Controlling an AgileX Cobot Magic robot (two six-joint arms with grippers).
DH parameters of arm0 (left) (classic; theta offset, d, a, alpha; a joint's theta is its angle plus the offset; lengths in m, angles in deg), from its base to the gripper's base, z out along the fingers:
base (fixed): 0 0 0 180
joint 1: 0 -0.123 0 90
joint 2: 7.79 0 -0.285 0
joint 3: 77.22 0 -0.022 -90
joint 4: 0 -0.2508 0 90
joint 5: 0 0 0.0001 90
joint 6: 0 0.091 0 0
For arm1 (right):
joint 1: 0 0.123 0 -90
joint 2: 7.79 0 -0.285 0
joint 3: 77.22 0 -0.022 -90
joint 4: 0 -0.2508 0 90
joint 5: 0 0 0.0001 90
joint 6: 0 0.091 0 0
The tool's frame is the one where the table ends.
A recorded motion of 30 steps. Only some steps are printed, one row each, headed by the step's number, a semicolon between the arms.
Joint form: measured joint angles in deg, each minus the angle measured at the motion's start. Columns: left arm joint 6, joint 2, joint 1, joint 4, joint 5, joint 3; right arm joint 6, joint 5, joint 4, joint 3, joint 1, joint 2.
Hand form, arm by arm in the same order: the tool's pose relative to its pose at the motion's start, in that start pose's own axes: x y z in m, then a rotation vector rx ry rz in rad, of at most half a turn. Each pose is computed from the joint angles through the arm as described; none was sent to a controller.
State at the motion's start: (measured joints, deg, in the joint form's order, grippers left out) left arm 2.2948 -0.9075 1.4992 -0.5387 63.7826 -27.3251; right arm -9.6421 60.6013 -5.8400 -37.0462 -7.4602 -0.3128
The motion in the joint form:
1: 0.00 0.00 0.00 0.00 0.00 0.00; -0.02 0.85 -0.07 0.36 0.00 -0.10
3: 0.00 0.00 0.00 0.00 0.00 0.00; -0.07 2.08 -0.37 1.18 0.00 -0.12
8: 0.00 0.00 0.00 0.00 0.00 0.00; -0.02 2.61 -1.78 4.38 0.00 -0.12
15: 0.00 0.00 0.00 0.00 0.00 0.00; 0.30 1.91 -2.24 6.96 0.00 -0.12
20: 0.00 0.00 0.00 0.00 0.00 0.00; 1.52 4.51 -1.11 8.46 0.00 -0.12
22: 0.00 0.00 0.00 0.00 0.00 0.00; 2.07 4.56 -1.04 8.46 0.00 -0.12
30: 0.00 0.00 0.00 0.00 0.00 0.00; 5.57 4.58 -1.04 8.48 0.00 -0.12
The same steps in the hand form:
1: 0.0000 0.0000 0.0000 0.0000 0.0000 0.0000; 0.0027 0.0004 0.0011 -0.0041 0.0189 0.0006
3: 0.0000 0.0000 0.0000 0.0000 0.0000 0.0000; 0.0074 0.0012 0.0042 -0.0139 0.0531 0.0036
8: 0.0000 0.0000 0.0000 0.0000 0.0000 0.0000; 0.0194 0.0036 0.0161 -0.0430 0.1138 0.0220
15: 0.0000 0.0000 0.0000 0.0000 0.0000 0.0000; 0.0279 0.0043 0.0254 -0.0521 0.1452 0.0366
20: 0.0000 0.0000 0.0000 0.0000 0.0000 0.0000; 0.0380 0.0038 0.0298 -0.0442 0.2192 0.0497
22: 0.0000 0.0000 0.0000 0.0000 0.0000 0.0000; 0.0381 0.0037 0.0298 -0.0423 0.2204 0.0586
30: 0.0000 0.0000 0.0000 0.0000 0.0000 0.0000; 0.0382 0.0037 0.0299 -0.0356 0.2224 0.1195

